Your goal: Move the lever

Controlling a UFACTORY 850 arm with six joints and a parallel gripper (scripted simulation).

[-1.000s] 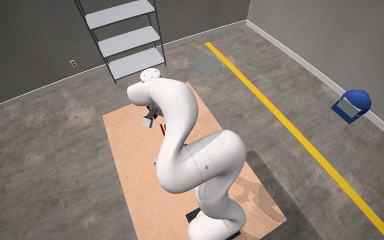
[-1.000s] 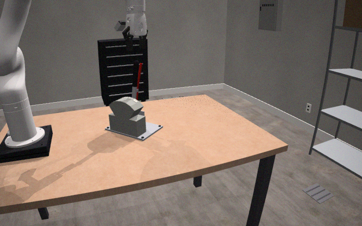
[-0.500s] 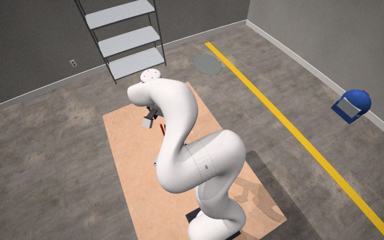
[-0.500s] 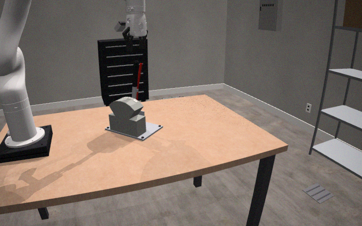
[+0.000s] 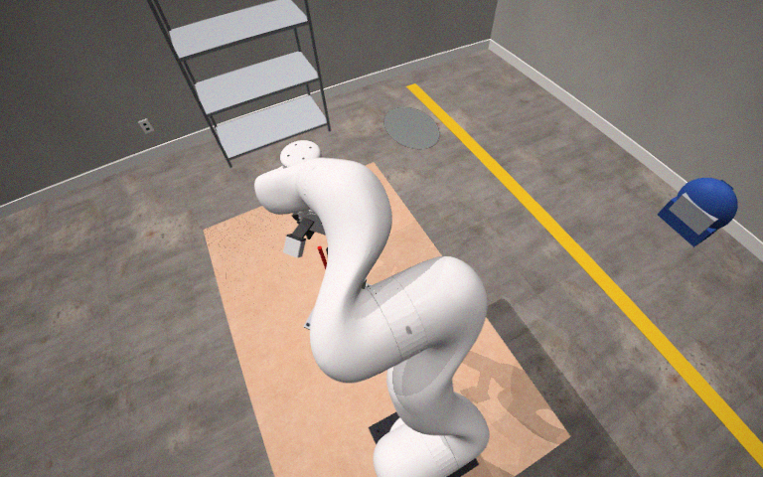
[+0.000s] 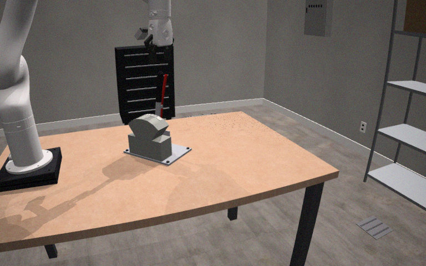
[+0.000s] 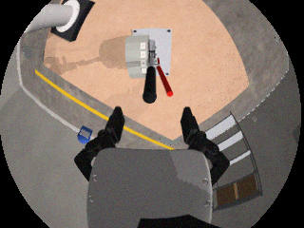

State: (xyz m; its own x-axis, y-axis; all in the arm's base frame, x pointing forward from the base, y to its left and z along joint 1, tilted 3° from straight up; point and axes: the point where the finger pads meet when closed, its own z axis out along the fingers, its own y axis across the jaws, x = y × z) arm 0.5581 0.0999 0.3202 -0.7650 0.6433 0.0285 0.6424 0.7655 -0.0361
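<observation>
Right now the red bar is 19 cm below my hand and 2 cm to the left of it.
</observation>
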